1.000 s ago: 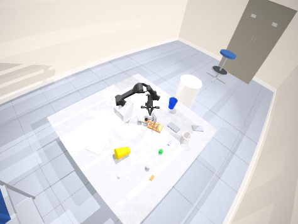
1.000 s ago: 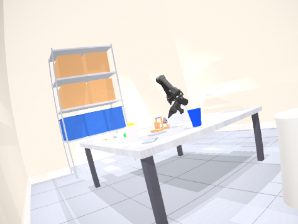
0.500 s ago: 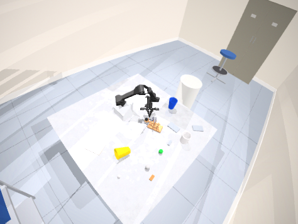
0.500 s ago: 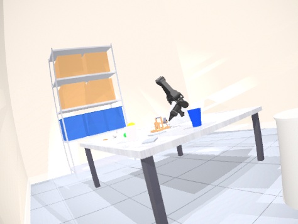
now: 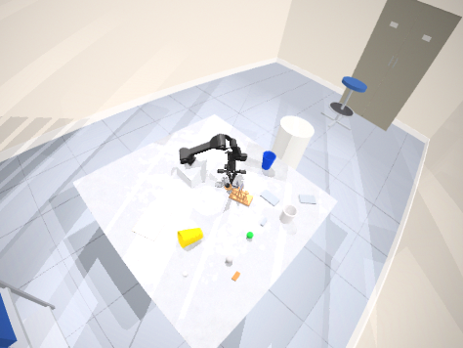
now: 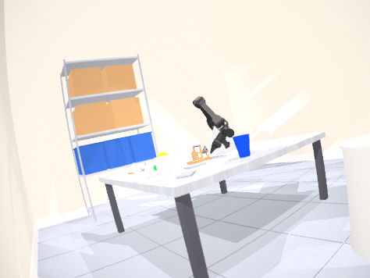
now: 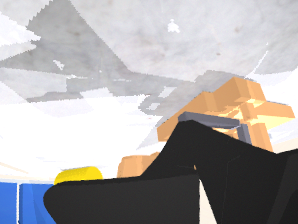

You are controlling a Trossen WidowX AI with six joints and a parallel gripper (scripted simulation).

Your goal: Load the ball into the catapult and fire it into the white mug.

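The dark ball is 40 mm to the right of my gripper tip and 30 mm above it. The rest, counted from my gripper tip: blue cup 350 mm to the left, 20 mm ahead; green ball 330 mm ahead, 170 mm to the right, 10 mm below; orange catapult 70 mm ahead, 20 mm above, 10 mm to the right.
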